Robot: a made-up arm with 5 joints.
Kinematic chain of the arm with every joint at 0, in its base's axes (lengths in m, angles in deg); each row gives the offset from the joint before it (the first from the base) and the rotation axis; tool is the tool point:
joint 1: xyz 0 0 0.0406 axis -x
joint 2: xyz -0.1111 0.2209 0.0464 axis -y
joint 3: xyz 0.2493 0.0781 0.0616 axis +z
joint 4: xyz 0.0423 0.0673 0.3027 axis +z
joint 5: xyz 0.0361 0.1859 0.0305 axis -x
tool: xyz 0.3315 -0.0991 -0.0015
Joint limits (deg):
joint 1: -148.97..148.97
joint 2: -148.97..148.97
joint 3: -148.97..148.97
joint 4: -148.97..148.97
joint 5: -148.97..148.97
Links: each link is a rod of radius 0.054 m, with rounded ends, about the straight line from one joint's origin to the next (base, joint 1, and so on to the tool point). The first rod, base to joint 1, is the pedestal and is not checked.
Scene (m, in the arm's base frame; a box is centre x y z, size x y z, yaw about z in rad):
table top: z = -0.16
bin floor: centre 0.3 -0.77 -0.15 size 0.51 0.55 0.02 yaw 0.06
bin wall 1: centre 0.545 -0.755 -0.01 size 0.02 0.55 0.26 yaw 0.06
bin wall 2: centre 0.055 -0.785 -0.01 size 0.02 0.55 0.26 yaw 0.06
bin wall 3: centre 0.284 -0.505 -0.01 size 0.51 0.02 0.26 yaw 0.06
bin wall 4: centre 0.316 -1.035 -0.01 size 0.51 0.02 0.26 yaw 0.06
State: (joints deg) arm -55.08 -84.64 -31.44 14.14 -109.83
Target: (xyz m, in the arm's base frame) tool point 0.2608 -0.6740 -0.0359
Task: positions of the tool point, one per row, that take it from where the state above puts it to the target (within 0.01 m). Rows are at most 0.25 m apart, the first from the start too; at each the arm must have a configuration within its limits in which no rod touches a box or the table.
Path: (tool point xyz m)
1: 0.4173 0.6870 0.0742
2: 0.5485 0.5480 0.1381
3: 0.6427 0.3786 0.2048
4: 0.6928 0.1872 0.2665
5: 0.6946 -0.0147 0.3162
6: 0.6476 -0.2146 0.3483
7: 0.5549 -0.3992 0.3595
8: 0.4228 -0.5560 0.3488
9: 0.2608 -0.6740 0.3175
10: 0.2626 -0.6965 0.1379
11: 0.2608 -0.6740 -0.0359

